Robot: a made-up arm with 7 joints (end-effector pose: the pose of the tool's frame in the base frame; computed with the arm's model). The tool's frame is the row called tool. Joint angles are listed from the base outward.
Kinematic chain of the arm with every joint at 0, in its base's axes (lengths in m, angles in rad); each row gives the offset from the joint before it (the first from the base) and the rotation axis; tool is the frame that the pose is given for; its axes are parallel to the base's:
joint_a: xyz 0.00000 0.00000 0.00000 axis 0 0.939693 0.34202
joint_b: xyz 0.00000 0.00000 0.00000 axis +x
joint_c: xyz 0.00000 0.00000 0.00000 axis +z
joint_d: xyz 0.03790 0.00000 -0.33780 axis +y
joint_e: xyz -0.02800 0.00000 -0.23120 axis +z
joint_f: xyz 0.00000 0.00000 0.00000 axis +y
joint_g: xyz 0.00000 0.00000 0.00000 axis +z
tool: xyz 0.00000 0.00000 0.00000
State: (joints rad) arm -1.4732 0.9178 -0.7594 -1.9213 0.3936 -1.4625 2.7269
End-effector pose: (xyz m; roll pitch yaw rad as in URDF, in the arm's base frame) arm 0.3551 -0.0543 0.1485 -1.7805 -0.7852 -1.2290
Working (the frame after each row of the table, in the pose's form):
after joint_a: 0.0000 0.0000 0.0000 0.9601 -1.2089 -1.2920
after joint_b: 0.0000 0.0000 0.0000 1.8779 -1.2089 -1.2920
after joint_c: 0.0000 0.0000 0.0000 1.6907 -0.4622 -1.0573
after joint_d: 0.2999 0.1509 0.0531 1.9768 0.2565 -2.8973
after joint_e: 0.3551 -0.0543 0.1485 1.9652 -0.1068 -3.0502
after joint_f: 0.3551 -0.0543 0.1485 1.7298 0.3772 1.8222
after joint_g: 0.3551 -0.0543 0.1485 -1.7805 -0.7852 -1.2290

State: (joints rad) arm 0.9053 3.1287 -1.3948 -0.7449 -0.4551 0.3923 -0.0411
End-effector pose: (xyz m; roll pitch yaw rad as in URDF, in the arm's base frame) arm 0.3586 0.2428 0.3467 -2.0692 -0.1385 2.2613
Working (the frame after each row of the table, in the pose's form):
after joint_a: 0.0000 0.0000 0.0000 0.1836 0.8318 0.4109
after joint_b: 0.0000 0.0000 0.0000 -2.9709 0.8318 0.4109
after joint_c: 0.0000 0.0000 0.0000 -2.2967 0.0168 1.7377
after joint_d: 0.2422 0.0831 0.2236 -2.1382 0.4806 2.3464
after joint_e: 0.3586 0.2428 0.3467 -2.0696 0.0866 2.5858
after joint_f: 0.3586 0.2428 0.3467 -2.0668 -0.1024 2.2415
after joint_g: 0.3586 0.2428 0.3467 -2.0692 -0.1385 2.2613

